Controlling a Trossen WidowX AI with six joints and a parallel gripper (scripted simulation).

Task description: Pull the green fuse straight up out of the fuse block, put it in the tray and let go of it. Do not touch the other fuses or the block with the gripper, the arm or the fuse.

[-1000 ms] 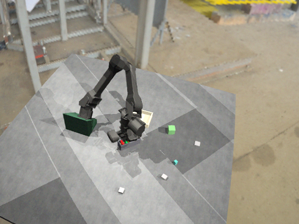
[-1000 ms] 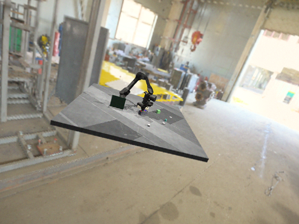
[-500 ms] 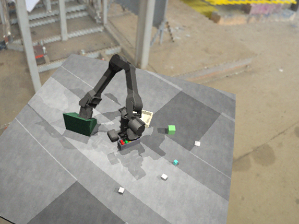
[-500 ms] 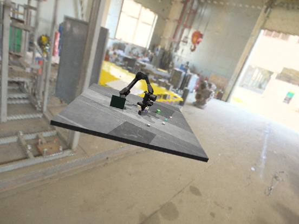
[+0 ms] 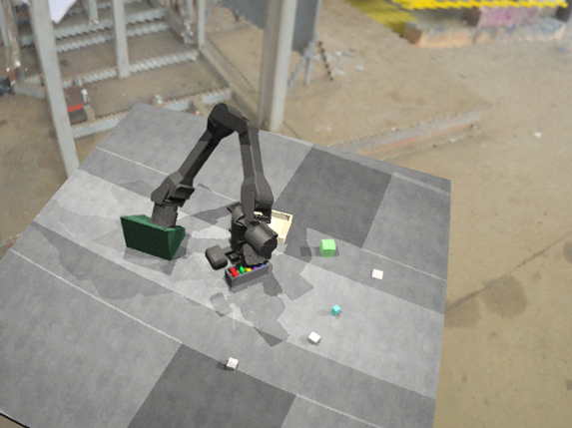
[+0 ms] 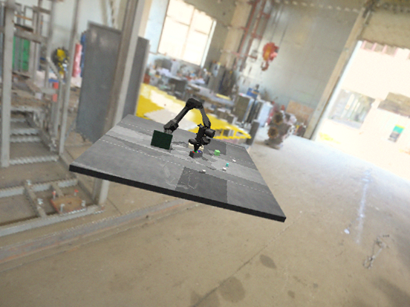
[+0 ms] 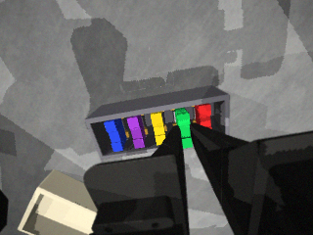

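Now: the tray 1 cm ahead of my gripper tip, 21 cm to the left of it and 4 cm below it. Also, from my gripper tip: teal cube (28 cm ahead, 2 cm to the right, 3 cm below); green fuse (1 cm below); green cube (21 cm ahead, 18 cm to the left, 3 cm below).
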